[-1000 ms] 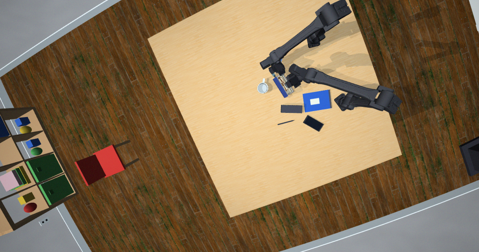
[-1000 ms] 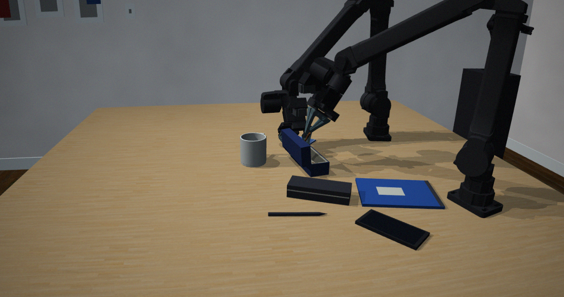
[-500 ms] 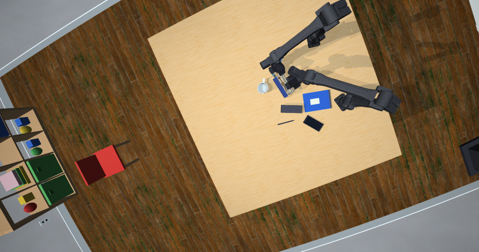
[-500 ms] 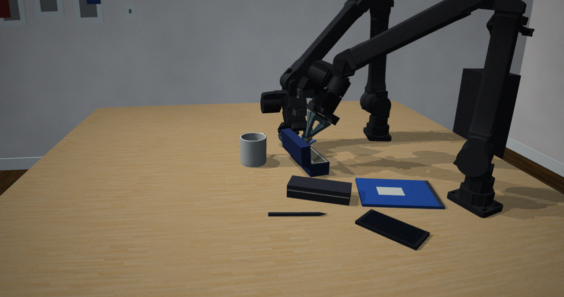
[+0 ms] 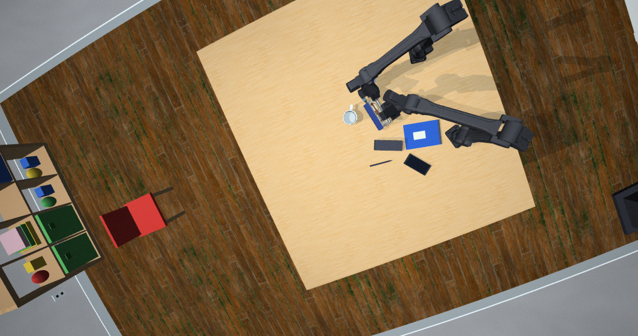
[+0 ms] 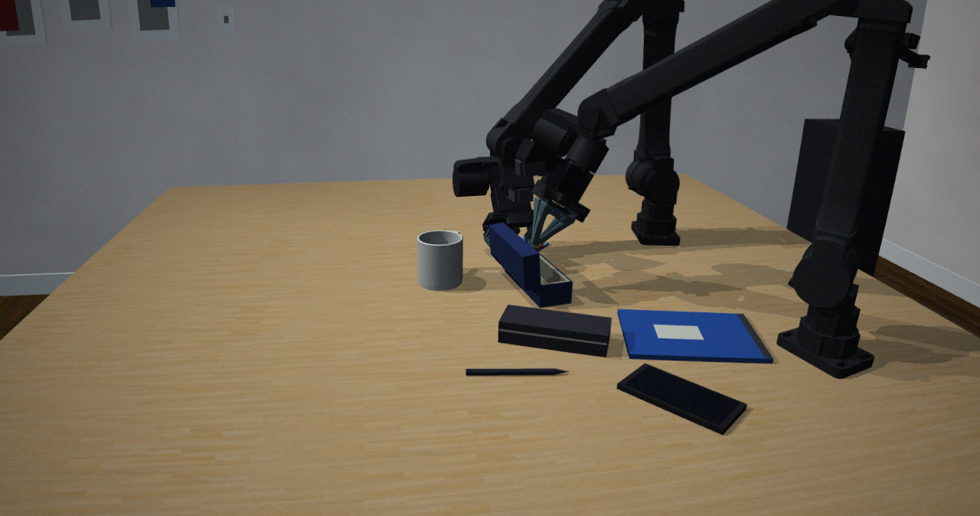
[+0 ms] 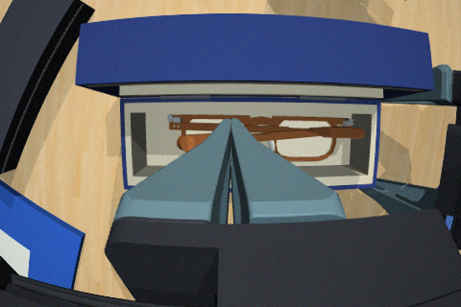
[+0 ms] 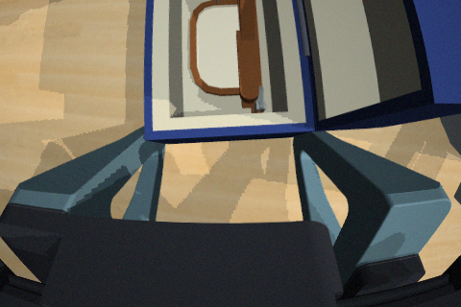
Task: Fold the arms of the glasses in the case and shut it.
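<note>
My left gripper is now 5 cm above the blue glasses case, 2 cm short of it and 1 cm to the left of it. Round my left hand: grey mug 15 cm ahead, 7 cm to the right, 6 cm below; black box 18 cm to the left, 7 cm below, 3 cm ahead.
</note>
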